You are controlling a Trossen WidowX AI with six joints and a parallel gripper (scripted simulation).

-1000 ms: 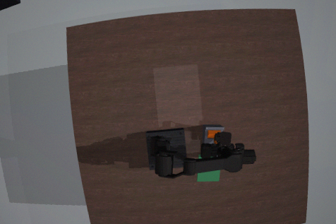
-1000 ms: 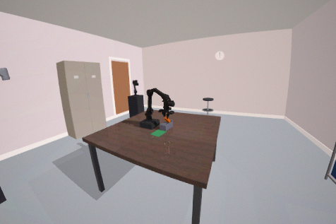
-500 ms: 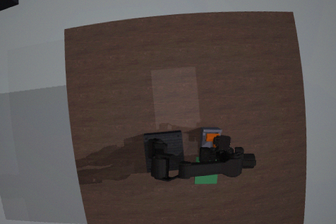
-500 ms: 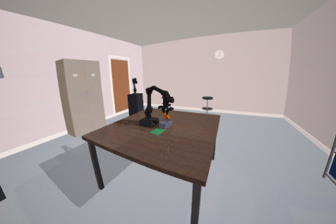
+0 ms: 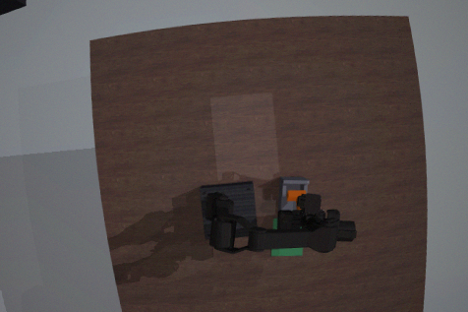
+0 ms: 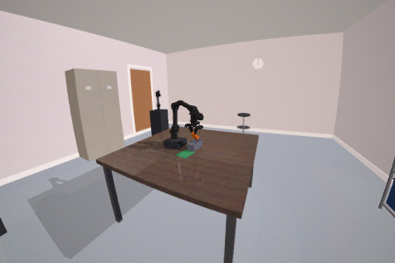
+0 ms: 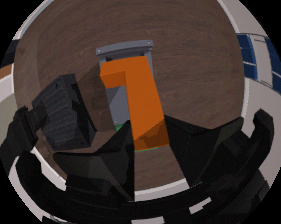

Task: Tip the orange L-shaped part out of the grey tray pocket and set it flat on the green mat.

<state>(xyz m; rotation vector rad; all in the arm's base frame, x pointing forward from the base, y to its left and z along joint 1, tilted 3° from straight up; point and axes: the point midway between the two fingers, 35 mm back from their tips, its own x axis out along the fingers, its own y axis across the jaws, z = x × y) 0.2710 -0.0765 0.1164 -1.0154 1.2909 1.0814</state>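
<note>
Right now my gripper tip is 170 mm above the green mat, 120 mm to the left of it and 40 mm past it. Also, from my gripper tip: orange L-shaped part: 30 mm to the left, 30 mm below, 10 mm behind.
</note>
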